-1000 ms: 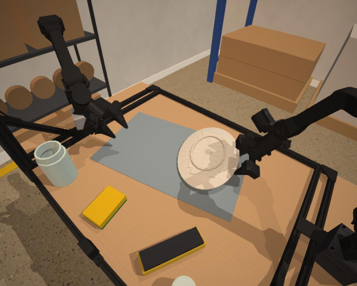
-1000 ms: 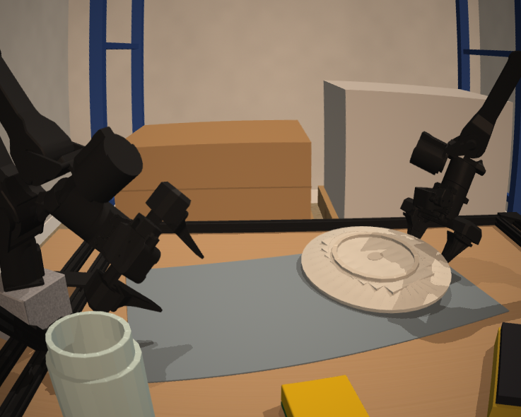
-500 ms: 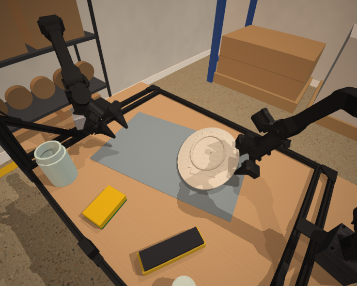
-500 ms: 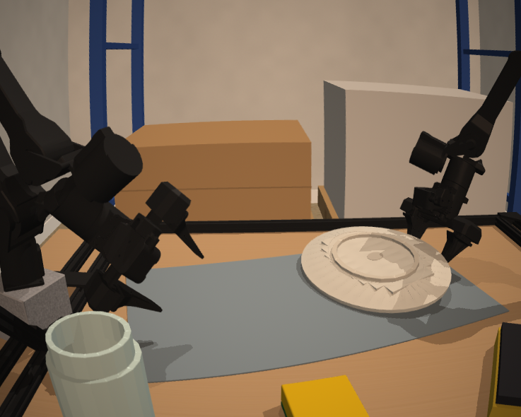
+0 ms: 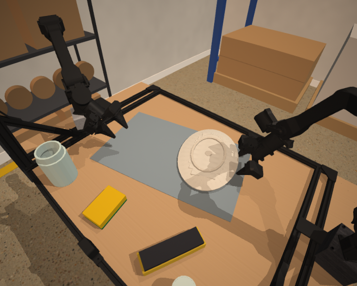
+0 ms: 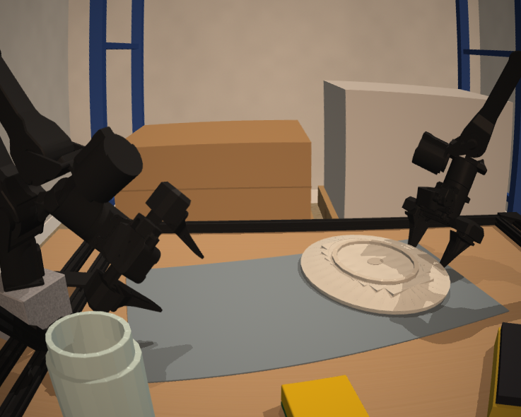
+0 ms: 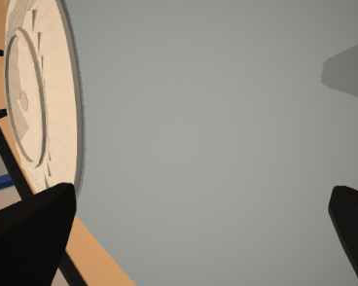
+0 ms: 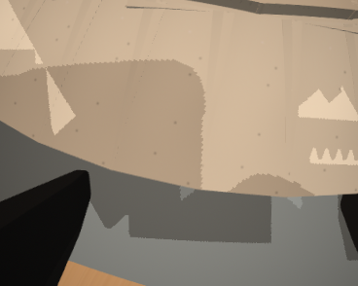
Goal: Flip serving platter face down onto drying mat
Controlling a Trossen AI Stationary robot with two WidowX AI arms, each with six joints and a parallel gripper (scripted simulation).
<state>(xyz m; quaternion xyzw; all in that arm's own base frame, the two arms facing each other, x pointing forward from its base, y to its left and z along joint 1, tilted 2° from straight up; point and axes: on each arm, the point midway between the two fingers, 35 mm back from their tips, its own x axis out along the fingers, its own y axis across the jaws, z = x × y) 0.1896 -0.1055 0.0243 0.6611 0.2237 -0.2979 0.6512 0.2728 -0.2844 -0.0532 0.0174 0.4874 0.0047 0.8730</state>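
Now: the cream oval serving platter 13 cm to the left of my right hand, 4 cm behind it and 1 cm below it. Round my right hand: grey drying mat: 25 cm to the left, 9 cm behind, 4 cm below; yellow sponge: 41 cm behind, 30 cm to the left, 2 cm below; black-and-yellow brush: 40 cm behind, 5 cm to the left, 1 cm below.
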